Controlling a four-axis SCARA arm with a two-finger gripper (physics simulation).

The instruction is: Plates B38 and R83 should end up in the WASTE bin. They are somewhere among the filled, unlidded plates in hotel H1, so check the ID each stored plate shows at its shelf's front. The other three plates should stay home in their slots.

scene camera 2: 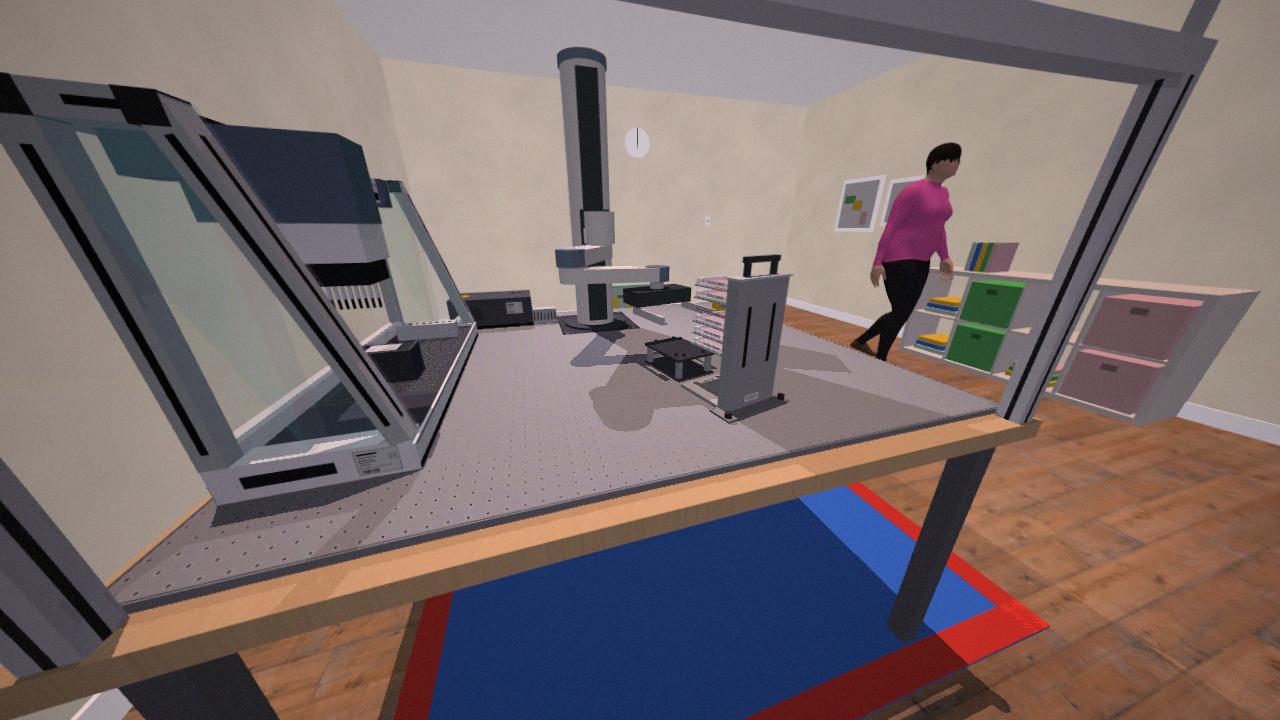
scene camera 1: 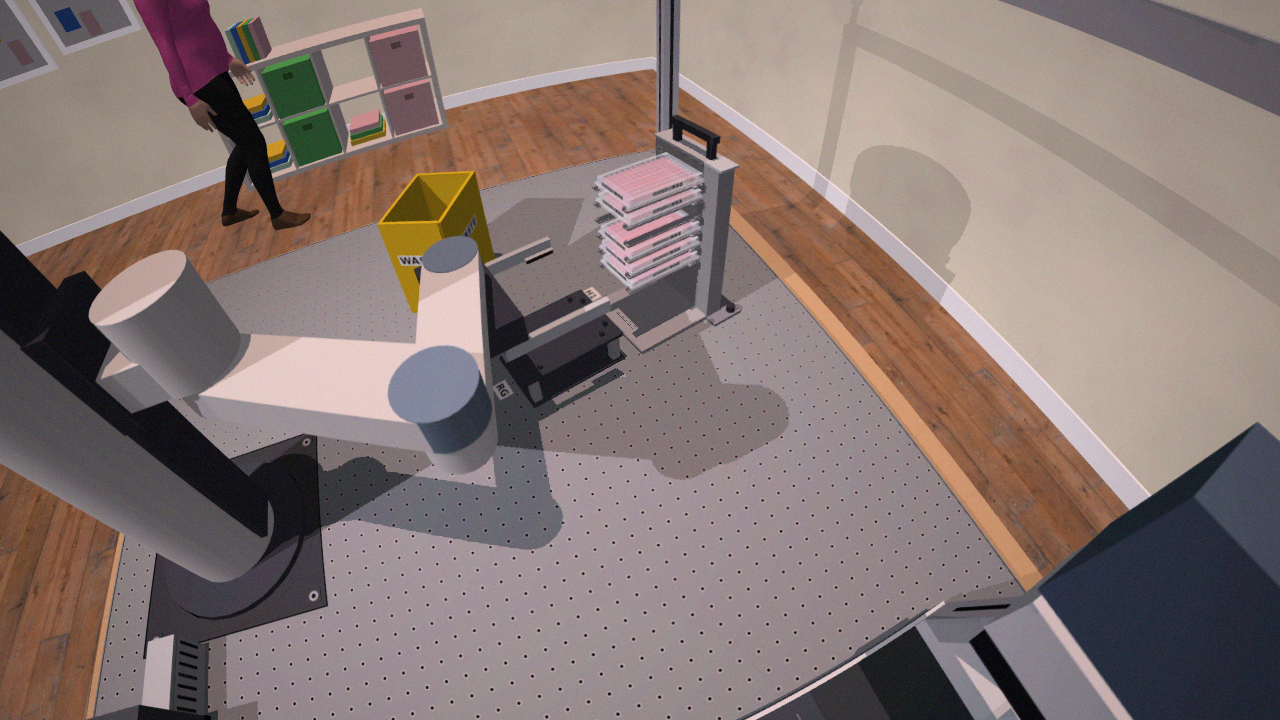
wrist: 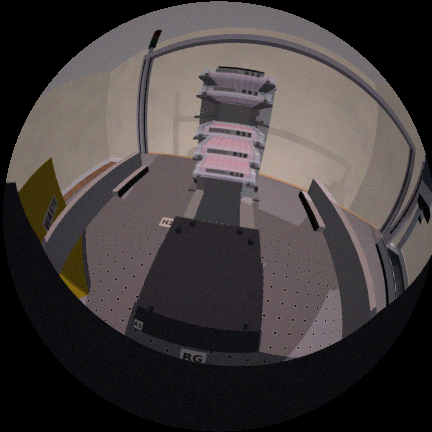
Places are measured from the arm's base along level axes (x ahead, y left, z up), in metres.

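Pixels of known places: gripper, fingertip midpoint: point(scene camera 2: 690, 317) point(scene camera 1: 576, 271) point(wrist: 222, 167); arm's base at its link origin: point(scene camera 2: 595, 324) point(scene camera 1: 240, 539).
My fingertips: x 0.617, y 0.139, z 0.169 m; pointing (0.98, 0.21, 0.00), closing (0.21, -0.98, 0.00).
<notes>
Ahead of a thing's pixels: the offset from my fingertips to its top centre. "spot": to the spot under its first point.
Hotel H1 point(scene camera 1: 717, 241) point(scene camera 2: 751, 344) point(wrist: 232, 114) holds five pink-filled, unlidded plates. In the wrist view, the top plate @[0.125 m ahead, 0.030 m left, 0.110 m up] point(wrist: 232, 81) seems to read B33. Below it is plate R83 @[0.125 m ahead, 0.030 m left, 0.082 m up] point(wrist: 230, 95), then an empty shelf gap, then plate B83 @[0.125 m ahead, 0.030 m left, 0.026 m up] point(wrist: 227, 128), plate B38 @[0.125 m ahead, 0.030 m left, 0.002 m down] point(wrist: 227, 145) and, lowest, plate R38 @[0.125 m ahead, 0.030 m left, 0.030 m down] point(wrist: 225, 166). The labels are small and slightly blurred. The yellow WASTE bin @[0.182 m back, 0.254 m left, 0.044 m up] point(scene camera 1: 404, 240) point(wrist: 34, 192) stands left of the gripper in the wrist view. My gripper point(scene camera 1: 575, 275) point(wrist: 222, 167) is open and empty, above the RG stand, facing the hotel and short of its plates.
The dark RG stand point(scene camera 1: 577, 358) point(scene camera 2: 678, 349) point(wrist: 210, 280) is low between arm and hotel. A framed instrument point(scene camera 1: 1190, 573) point(scene camera 2: 295, 214) stands across the table. A dark box @[spot: 0.653 m back, 0.502 m right, 0.081 m down] point(scene camera 2: 501, 308) is near the arm's column point(scene camera 2: 586, 179). A person point(scene camera 1: 205, 80) point(scene camera 2: 914, 223) is beyond the table.
</notes>
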